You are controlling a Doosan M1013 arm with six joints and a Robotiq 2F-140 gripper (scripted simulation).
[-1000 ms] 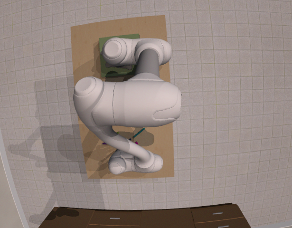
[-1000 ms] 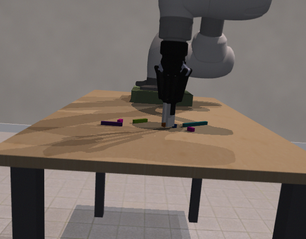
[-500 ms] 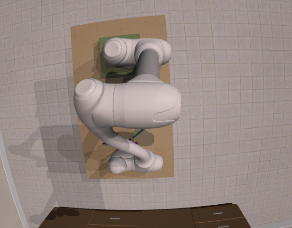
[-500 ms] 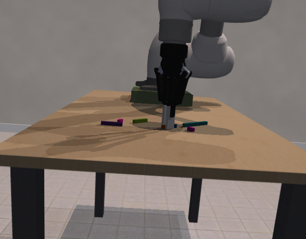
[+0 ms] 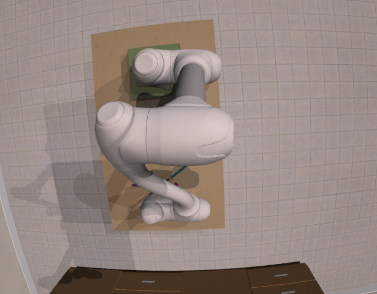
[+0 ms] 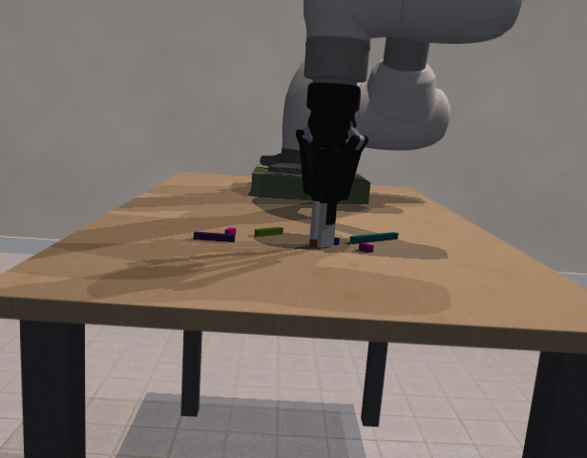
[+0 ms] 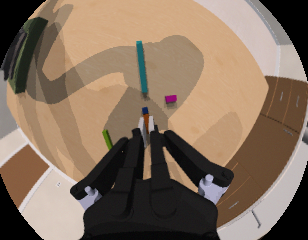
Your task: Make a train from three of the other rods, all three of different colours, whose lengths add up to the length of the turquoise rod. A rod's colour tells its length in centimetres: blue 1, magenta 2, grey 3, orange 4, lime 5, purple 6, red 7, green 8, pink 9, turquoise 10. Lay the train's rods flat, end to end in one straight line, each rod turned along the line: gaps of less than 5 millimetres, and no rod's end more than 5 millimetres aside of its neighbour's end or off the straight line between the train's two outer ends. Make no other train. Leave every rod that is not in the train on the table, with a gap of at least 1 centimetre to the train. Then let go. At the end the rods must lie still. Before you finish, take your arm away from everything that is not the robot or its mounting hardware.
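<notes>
Now: hand 3 cm above the orange rod. Round my hand: blue rod: 2 cm behind, 2 cm to the left, 3 cm below; lime rod: 4 cm behind, 9 cm to the right, 3 cm below; turquoise rod: 8 cm behind, 8 cm to the left, 3 cm below.
</notes>
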